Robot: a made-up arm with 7 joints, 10 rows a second.
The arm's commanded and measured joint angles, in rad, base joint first. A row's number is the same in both.
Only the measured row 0 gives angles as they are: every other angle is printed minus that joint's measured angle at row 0.
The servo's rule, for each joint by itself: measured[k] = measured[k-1] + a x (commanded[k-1-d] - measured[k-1]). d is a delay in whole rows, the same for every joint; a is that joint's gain. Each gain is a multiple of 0.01, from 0.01 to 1. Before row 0 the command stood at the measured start. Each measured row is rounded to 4 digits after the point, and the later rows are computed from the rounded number. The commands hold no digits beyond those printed.
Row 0, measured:
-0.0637 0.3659 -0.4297 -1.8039 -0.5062 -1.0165 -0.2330
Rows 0 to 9, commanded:
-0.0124 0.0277 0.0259 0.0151 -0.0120 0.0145 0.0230
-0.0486 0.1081 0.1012 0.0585 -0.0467 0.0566 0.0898
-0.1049 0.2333 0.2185 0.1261 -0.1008 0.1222 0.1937
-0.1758 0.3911 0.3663 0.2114 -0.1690 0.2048 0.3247
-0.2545 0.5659 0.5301 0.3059 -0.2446 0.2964 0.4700
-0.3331 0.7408 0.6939 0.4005 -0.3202 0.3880 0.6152
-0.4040 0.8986 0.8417 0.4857 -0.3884 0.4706 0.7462
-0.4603 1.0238 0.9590 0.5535 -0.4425 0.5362 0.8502
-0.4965 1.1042 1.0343 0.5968 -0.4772 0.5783 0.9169
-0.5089 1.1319 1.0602 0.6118 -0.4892 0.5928 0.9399
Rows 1 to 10, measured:
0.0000 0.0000 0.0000 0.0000 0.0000 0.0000 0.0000
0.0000 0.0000 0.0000 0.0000 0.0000 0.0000 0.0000
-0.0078 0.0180 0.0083 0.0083 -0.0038 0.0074 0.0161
-0.0335 0.0766 0.0380 0.0359 -0.0175 0.0325 0.0677
-0.0785 0.1785 0.0958 0.0855 -0.0442 0.0782 0.1559
-0.1398 0.3167 0.1824 0.1547 -0.0841 0.1428 0.2741
-0.2121 0.4787 0.2937 0.2379 -0.1355 0.2211 0.4112
-0.2883 0.6491 0.4218 0.3273 -0.1946 0.3062 0.5540
-0.3612 0.8113 0.5562 0.4144 -0.2566 0.3900 0.6885
-0.4236 0.9494 0.6851 0.4909 -0.3161 0.4646 0.8017
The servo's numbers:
d 2
a 0.63 0.65 0.32 0.55 0.32 0.51 0.70

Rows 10 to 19, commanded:
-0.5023 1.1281 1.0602 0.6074 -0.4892 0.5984 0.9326
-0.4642 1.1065 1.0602 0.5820 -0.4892 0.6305 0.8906
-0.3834 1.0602 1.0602 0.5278 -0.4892 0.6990 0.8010
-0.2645 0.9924 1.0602 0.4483 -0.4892 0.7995 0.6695
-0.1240 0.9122 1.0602 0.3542 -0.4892 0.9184 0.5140
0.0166 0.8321 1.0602 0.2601 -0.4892 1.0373 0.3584
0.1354 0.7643 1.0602 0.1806 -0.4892 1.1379 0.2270
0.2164 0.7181 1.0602 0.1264 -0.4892 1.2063 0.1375
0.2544 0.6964 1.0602 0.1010 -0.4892 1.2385 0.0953
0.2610 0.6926 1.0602 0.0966 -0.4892 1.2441 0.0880
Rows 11 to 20, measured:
-0.4695 1.0500 0.7968 0.5491 -0.3677 0.5226 0.8823
-0.4943 1.1032 0.8811 0.5836 -0.4066 0.5584 0.9226
-0.4993 1.1194 0.9384 0.5967 -0.4330 0.5788 0.9296
-0.4772 1.1110 0.9774 0.5886 -0.4510 0.6052 0.9023
-0.4181 1.0780 1.0039 0.5552 -0.4632 0.6530 0.8314
-0.3213 1.0224 1.0219 0.4964 -0.4715 0.7277 0.7181
-0.1970 0.9508 1.0342 0.4182 -0.4772 0.8250 0.5752
-0.0624 0.8736 1.0425 0.3312 -0.4810 0.9333 0.4234
0.0622 0.8026 1.0482 0.2484 -0.4836 1.0376 0.2859
0.1593 0.7477 1.0520 0.1813 -0.4854 1.1236 0.1820

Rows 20 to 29, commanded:
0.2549 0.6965 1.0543 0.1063 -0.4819 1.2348 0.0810
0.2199 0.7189 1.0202 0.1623 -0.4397 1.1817 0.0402
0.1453 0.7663 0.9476 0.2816 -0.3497 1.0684 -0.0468
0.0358 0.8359 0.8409 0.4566 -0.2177 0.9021 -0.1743
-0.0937 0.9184 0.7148 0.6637 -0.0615 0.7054 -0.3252
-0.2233 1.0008 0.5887 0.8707 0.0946 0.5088 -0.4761
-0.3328 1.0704 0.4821 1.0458 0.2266 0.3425 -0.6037
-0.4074 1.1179 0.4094 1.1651 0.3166 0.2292 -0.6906
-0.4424 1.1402 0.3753 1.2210 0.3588 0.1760 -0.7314
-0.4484 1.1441 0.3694 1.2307 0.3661 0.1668 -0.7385
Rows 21 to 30, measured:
0.2192 0.7144 1.0546 0.1371 -0.4866 1.1822 0.1213
0.2455 0.7002 1.0564 0.1148 -0.4874 1.2138 0.0980
0.2514 0.6978 1.0557 0.1101 -0.4856 1.2245 0.0861
0.2316 0.7115 1.0443 0.1388 -0.4709 1.2027 0.0540
0.1772 0.7471 1.0134 0.2173 -0.4321 1.1342 -0.0166
0.0881 0.8048 0.9582 0.3489 -0.3635 1.0158 -0.1270
-0.0264 0.8786 0.8803 0.5220 -0.2669 0.8575 -0.2657
-0.1504 0.9580 0.7870 0.7138 -0.1512 0.6797 -0.4130
-0.2653 1.0311 0.6894 0.8964 -0.0303 0.5077 -0.5465
-0.3548 1.0875 0.5998 1.0442 0.0807 0.3657 -0.6474

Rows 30 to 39, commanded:
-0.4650 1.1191 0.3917 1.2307 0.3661 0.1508 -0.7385
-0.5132 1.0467 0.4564 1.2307 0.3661 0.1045 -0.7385
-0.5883 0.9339 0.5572 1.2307 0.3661 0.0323 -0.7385
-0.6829 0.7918 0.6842 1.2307 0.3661 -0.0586 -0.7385
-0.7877 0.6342 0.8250 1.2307 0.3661 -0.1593 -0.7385
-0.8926 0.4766 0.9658 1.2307 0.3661 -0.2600 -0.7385
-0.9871 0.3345 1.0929 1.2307 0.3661 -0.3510 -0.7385
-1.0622 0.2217 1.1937 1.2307 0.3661 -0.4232 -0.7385
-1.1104 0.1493 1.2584 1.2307 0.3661 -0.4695 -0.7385
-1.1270 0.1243 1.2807 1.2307 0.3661 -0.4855 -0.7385
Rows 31 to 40, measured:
-0.4100 1.1218 0.5280 1.1414 0.1697 0.2690 -0.7062
-0.4342 1.1363 0.4772 1.1905 0.2325 0.2169 -0.7288
-0.4536 1.1251 0.4498 1.2126 0.2753 0.1832 -0.7356
-0.4911 1.0741 0.4519 1.2226 0.3044 0.1431 -0.7376
-0.5523 0.9830 0.4856 1.2271 0.3241 0.0866 -0.7382
-0.6346 0.8587 0.5492 1.2291 0.3375 0.0125 -0.7384
-0.7311 0.7128 0.6375 1.2300 0.3467 -0.0751 -0.7385
-0.8328 0.5593 0.7426 1.2304 0.3529 -0.1694 -0.7385
-0.9300 0.4132 0.8547 1.2306 0.3571 -0.2620 -0.7385
-1.0133 0.2887 0.9632 1.2307 0.3600 -0.3442 -0.7385

